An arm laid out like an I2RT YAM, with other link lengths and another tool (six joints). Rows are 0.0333 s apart.
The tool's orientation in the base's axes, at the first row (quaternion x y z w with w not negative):
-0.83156, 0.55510, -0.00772, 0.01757
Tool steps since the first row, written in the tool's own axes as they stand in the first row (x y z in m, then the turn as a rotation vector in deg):
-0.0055, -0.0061, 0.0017, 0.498, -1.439, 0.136
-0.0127, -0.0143, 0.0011, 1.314, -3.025, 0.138
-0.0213, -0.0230, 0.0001, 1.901, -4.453, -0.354
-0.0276, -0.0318, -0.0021, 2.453, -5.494, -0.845
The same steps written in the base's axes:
0.0036, 0.0075, -0.0014, 1.524, 0.094, -0.085
0.0084, 0.0172, -0.0005, 3.300, -0.052, -0.032
0.0131, 0.0285, 0.0009, 4.828, -0.057, 0.509
0.0187, 0.0376, 0.0035, 5.984, -0.178, 1.036

